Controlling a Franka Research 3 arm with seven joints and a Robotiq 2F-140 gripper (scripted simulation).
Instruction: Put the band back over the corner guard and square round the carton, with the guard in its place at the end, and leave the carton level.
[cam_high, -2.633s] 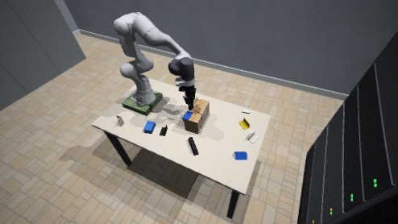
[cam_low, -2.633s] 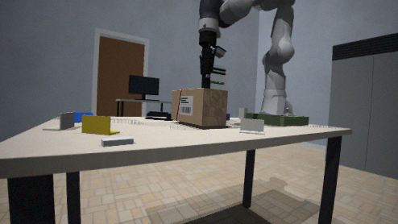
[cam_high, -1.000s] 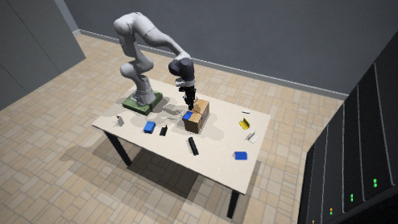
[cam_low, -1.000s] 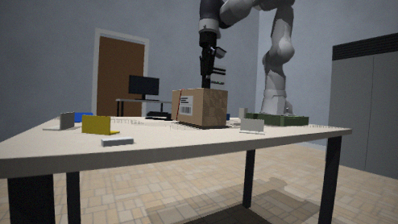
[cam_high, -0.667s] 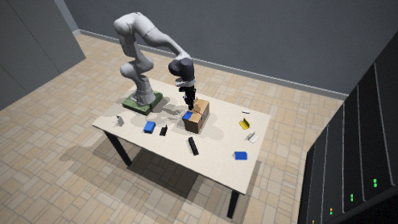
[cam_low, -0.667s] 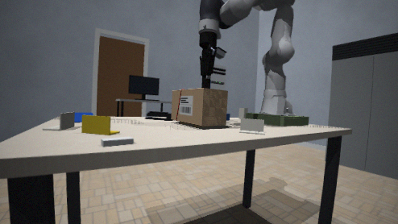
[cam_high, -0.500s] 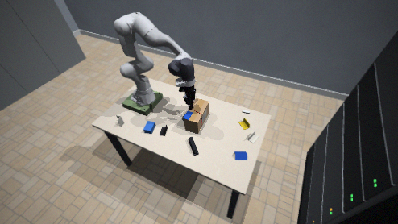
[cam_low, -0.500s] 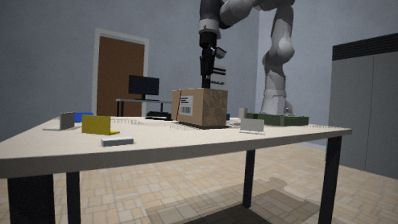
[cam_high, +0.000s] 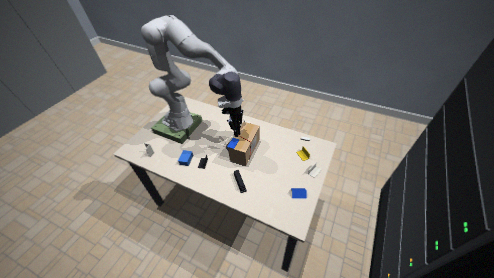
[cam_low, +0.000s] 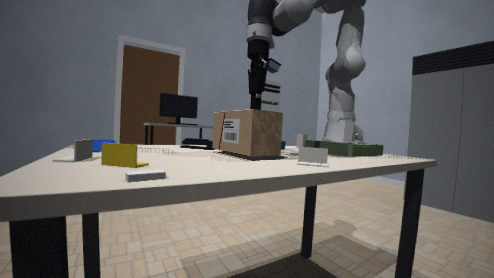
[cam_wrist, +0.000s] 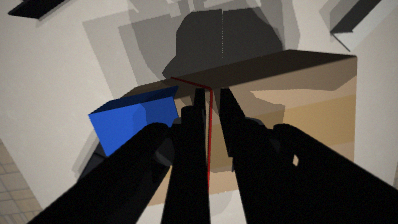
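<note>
Now: hand 5 cm short of the brown carton, 1 cm to the right of it and 10 cm above it. The rest, counted from my hand: yellow angle piece: 41 cm ahead, 13 cm to the left, 16 cm below; white corner guard: 50 cm ahead, 3 cm to the left, 16 cm below.
</note>
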